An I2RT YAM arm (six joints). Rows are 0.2 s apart.
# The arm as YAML. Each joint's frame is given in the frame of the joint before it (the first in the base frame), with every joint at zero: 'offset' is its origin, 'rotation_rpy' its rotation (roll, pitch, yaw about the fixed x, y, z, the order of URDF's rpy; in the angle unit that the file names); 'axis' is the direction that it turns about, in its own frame. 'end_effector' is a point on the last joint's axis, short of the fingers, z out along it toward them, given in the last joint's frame.
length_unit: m
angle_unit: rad
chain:
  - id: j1
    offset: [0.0, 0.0, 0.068]
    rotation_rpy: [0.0, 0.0, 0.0]
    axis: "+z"
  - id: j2
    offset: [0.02, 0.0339, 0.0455]
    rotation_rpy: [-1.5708, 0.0, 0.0]
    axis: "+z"
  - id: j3
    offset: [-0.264, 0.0, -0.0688]
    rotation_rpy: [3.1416, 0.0, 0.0]
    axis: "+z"
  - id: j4
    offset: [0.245, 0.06, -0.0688]
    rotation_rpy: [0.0, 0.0, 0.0]
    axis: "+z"
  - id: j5
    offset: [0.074, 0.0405, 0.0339]
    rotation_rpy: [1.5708, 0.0, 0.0]
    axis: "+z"
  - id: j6
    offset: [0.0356, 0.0, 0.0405]
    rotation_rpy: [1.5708, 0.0, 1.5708]
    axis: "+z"
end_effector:
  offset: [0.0, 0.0, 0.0]
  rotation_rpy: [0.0, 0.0, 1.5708]
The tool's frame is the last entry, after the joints.
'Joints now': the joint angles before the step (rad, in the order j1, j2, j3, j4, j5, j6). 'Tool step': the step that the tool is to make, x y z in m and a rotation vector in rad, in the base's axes. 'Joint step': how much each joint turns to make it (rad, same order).
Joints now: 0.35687 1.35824 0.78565 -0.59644 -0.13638 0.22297
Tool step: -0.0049 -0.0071 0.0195 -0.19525 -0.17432 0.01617
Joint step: 0.01184 -0.08806 -0.00005 0.00316 0.21859 -0.10947
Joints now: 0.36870 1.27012 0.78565 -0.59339 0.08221 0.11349
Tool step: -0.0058 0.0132 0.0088 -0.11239 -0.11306 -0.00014
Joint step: 0.08577 -0.02886 -0.00001 0.02991 0.17126 0.00033
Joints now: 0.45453 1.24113 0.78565 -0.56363 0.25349 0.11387
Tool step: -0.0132 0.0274 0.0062 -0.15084 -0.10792 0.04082
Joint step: 0.15784 -0.00014 0.01187 0.00404 0.21853 0.00068
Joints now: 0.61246 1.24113 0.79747 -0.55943 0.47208 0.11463
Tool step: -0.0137 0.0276 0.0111 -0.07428 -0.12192 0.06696
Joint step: 0.14452 0.00000 0.02233 0.03225 0.15484 -0.01341
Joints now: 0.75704 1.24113 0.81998 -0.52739 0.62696 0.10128
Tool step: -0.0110 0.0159 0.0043 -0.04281 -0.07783 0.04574
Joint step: 0.08867 -0.00010 0.00145 0.03534 0.09432 -0.02156
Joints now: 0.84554 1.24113 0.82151 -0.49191 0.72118 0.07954
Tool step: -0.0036 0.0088 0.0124 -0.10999 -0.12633 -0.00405
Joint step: 0.05070 0.00009 0.02062 0.04397 0.16401 -0.09313
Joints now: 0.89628 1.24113 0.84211 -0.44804 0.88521 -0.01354
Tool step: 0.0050 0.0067 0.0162 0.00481 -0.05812 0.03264
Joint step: 0.00186 0.00022 0.03628 0.06774 0.00874 -0.08208
